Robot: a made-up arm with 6 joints. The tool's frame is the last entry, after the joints. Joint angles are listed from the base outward.
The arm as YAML. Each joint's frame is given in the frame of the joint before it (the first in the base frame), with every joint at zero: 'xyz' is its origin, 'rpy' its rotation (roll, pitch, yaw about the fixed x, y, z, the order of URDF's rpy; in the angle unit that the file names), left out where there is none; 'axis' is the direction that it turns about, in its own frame. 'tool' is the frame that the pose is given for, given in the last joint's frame.
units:
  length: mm
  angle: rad
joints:
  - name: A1
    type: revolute
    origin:
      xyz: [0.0, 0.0, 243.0]
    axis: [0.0, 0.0, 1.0]
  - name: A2
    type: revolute
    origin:
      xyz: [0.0, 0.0, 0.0]
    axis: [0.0, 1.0, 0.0]
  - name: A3
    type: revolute
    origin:
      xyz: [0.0, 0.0, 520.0]
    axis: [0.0, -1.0, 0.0]
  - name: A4
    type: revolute
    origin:
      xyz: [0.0, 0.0, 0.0]
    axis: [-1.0, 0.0, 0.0]
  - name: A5
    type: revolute
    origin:
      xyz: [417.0, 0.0, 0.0]
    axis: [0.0, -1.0, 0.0]
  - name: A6
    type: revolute
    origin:
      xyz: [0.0, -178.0, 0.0]
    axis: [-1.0, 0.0, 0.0]
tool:
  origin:
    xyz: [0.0, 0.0, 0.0]
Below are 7 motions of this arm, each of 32 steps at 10 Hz.
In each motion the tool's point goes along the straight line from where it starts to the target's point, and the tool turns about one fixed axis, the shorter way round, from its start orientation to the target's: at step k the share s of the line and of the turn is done. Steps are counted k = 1, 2, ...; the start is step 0. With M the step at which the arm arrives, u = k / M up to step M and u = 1 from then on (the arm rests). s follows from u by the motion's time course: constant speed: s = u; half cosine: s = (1 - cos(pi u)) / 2; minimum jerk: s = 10 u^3 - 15 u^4 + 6 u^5.
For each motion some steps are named. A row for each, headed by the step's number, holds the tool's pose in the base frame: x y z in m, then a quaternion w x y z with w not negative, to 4 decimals.
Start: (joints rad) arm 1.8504 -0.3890 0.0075 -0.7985 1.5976 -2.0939
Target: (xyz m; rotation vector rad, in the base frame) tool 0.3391 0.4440 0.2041 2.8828 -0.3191 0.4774
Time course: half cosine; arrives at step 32
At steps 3, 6, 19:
3: 0.0602 0.2657 0.7554 0.4531 -0.8257 -0.1218 -0.3130
6: 0.0781 0.2771 0.7201 0.4209 -0.8469 -0.1076 -0.3067
19: 0.2380 0.3793 0.4041 0.1077 -0.9673 0.0248 -0.2282

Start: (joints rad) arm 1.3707 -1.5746 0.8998 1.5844 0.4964 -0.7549
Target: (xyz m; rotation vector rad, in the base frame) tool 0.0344 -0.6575 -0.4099 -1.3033 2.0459 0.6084
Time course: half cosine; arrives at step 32
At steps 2, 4, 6, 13, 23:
2: -0.1905 -0.9354 0.3518 0.3355 0.2889 -0.8907 -0.1035
4: -0.1841 -0.9274 0.3300 0.3176 0.2976 -0.8938 -0.1083
6: -0.1736 -0.9145 0.2944 0.2883 0.3113 -0.8981 -0.1160
13: -0.1121 -0.8385 0.0863 0.1113 0.3843 -0.9028 -0.1579
23: -0.0071 -0.7088 -0.2693 0.1971 -0.4735 0.8311 0.2148

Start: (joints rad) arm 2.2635 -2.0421 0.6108 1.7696 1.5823 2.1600
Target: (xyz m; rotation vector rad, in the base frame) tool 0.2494 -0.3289 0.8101 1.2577 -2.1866 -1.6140
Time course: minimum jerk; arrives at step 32
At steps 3, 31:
3: 0.5541 -0.7225 0.0540 0.2843 -0.0901 0.0122 -0.9544
31: 0.2495 -0.3290 0.8099 0.0735 0.4187 -0.7281 -0.5378

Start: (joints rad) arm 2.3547 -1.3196 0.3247 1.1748 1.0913 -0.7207
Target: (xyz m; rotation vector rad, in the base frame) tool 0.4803 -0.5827 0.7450 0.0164 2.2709 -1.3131
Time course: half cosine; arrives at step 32
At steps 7, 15, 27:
7: 0.5346 -0.4614 0.7725 0.0336 -0.5269 0.7508 -0.3970
15: 0.5139 -0.5076 0.7621 0.1244 -0.3364 0.8183 -0.4493
27: 0.4839 -0.5746 0.7468 0.2435 -0.0316 0.8403 -0.4833

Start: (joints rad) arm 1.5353 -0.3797 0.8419 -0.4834 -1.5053 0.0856
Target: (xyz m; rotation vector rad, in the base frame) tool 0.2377 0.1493 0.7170 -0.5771 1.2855 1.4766
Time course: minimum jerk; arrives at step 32
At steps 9, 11, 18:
9: 0.1695 0.0398 1.0376 0.5344 -0.1069 0.1628 0.8225
11: 0.1764 0.0508 1.0055 0.5382 -0.1219 0.2031 0.8089
18: 0.2073 0.1004 0.8600 0.5416 -0.1857 0.3791 0.7269

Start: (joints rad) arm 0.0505 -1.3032 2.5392 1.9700 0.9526 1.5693
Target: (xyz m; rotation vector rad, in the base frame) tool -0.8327 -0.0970 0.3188 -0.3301 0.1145 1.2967
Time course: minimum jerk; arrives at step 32
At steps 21, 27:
21: -0.8066 -0.0677 0.2438 0.7062 -0.1714 -0.0360 0.6860
27: -0.8293 -0.0931 0.3089 0.7737 -0.1556 0.0413 0.6128

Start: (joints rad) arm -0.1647 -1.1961 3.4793 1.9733 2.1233 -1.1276
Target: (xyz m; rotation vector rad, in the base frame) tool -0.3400 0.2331 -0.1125 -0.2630 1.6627 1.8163
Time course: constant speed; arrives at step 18
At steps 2, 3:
2: -0.3220 0.1360 -0.0031 0.3858 0.4532 0.3187 0.7377
3: -0.3231 0.1420 -0.0100 0.3868 0.4219 0.3440 0.7443

